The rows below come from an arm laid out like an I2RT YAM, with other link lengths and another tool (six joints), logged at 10 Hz.
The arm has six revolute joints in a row. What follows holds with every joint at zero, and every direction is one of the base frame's.
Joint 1 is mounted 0.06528 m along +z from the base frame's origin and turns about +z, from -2.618 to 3.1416 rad.
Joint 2 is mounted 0.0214 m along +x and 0.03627 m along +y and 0.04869 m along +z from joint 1 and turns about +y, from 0 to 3.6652 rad.
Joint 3 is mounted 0.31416 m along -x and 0.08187 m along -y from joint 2 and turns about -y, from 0 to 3.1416 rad.
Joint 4 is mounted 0.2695 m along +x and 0.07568 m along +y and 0.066 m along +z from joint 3 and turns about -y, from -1.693 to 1.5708 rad.
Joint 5 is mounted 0.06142 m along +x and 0.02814 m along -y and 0.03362 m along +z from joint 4 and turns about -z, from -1.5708 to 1.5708 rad.
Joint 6 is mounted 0.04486 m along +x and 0.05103 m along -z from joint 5 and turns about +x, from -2.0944 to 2.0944 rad.
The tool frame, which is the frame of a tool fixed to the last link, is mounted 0.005 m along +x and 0.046 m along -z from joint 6; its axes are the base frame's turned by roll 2.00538, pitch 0.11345 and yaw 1.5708 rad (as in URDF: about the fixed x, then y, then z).
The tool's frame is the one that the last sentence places.
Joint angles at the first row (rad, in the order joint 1, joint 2, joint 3, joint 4, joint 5, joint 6):
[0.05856 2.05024 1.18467 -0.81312 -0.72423 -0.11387]
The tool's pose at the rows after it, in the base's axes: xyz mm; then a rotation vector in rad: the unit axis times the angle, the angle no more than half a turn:
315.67, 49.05, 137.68, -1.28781, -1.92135, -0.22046
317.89, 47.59, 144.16, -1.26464, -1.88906, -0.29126
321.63, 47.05, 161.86, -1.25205, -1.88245, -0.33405
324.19, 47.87, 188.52, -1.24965, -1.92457, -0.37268
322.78, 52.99, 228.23, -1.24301, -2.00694, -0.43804
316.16, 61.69, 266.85, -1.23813, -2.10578, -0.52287
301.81, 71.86, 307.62, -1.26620, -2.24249, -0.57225
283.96, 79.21, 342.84, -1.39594, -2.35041, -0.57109
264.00, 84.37, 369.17, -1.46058, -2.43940, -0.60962
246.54, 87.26, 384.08, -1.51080, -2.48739, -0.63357
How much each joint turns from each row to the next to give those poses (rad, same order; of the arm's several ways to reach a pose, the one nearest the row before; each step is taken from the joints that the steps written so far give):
[-0.00839 -0.00039 0.00154 -0.00268 -0.03510 0.02060]
[-0.01259 -0.00609 0.01105 -0.01219 -0.06447 0.00001]
[-0.00573 -0.02480 0.03585 -0.04731 -0.03242 -0.00040]
[0.00190 -0.05189 0.04426 -0.04466 -0.00305 0.00036]
[0.01490 -0.08582 0.05569 -0.03732 0.00114 0.01226]
[0.02593 -0.09500 0.04272 0.00531 0.00801 0.03355]
[0.04120 -0.10757 0.04424 0.00421 0.07324 0.03586]
[0.04310 -0.09726 0.04085 -0.00077 0.15030 0.06828]
[0.03929 -0.08395 0.02172 0.00113 0.09346 0.03089]
[0.03128 -0.06254 0.00192 -0.00075 0.06866 0.02518]

